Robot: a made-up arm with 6 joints.
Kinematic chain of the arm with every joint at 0, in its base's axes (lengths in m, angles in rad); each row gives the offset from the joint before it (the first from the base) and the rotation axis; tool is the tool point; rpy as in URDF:
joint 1: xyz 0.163 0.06 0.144 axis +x
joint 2: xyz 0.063 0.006 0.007 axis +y
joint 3: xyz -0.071 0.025 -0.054 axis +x
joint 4: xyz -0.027 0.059 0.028 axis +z
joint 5: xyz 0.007 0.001 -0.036 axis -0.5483 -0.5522 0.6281
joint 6: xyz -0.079 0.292 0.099 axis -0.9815 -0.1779 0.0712
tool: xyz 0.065 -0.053 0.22 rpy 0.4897 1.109 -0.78
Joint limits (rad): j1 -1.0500..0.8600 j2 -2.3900..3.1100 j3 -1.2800..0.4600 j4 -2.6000..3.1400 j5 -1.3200..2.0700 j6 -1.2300..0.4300
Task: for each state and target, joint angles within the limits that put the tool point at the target. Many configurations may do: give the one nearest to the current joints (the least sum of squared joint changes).
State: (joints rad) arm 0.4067 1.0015 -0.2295 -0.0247 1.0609 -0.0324
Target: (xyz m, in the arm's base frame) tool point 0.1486 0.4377 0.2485
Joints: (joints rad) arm -0.0990 0.9625 -0.2734 -0.4618 0.7071 -0.4723
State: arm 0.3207 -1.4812 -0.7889 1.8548 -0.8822 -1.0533
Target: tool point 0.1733 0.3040 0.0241
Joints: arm 0.0373 -1.3583 -0.5456 1.9926 -0.6009 -0.9202
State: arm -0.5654 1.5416 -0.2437 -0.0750 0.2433 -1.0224
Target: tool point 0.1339 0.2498 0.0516
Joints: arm -0.7799 1.2261 -0.6665 -0.2409 0.1718 -1.2300
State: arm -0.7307 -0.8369 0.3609 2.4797 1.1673 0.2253
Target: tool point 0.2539 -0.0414 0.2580
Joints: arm -0.7264 -0.8352 0.1485 2.6824 1.1204 -0.5739
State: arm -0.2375 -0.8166 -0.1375 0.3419 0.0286 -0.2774
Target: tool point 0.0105 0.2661 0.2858
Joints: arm -0.0505 -0.6831 0.0947 0.2565 -0.2091 -0.3803
